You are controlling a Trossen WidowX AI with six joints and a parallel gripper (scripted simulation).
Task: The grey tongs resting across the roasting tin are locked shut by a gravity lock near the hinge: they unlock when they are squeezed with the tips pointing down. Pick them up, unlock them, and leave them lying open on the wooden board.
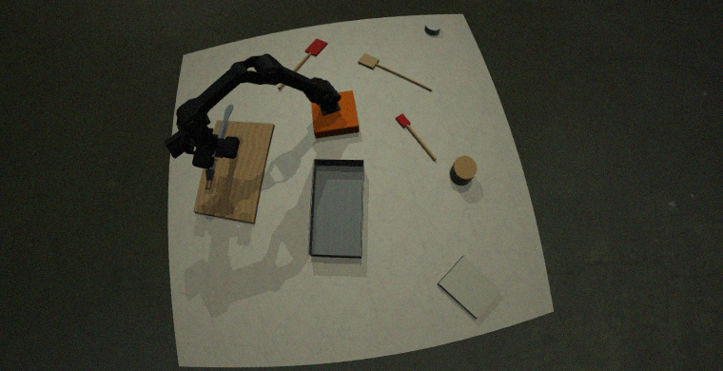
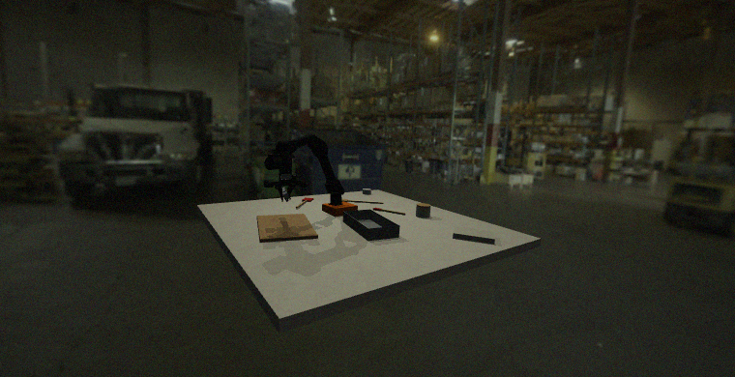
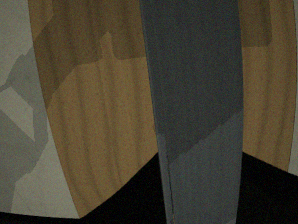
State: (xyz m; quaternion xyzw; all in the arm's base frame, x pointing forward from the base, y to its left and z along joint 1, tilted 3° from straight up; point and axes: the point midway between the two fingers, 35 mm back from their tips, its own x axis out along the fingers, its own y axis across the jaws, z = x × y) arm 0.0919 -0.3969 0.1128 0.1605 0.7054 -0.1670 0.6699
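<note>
Right now my gripper tip is 12 cm above the wooden board and 1 cm to the right of it. The rest, counted from my gripper tip: roasting tin: 31 cm to the left, 26 cm ahead, 10 cm below.
</note>
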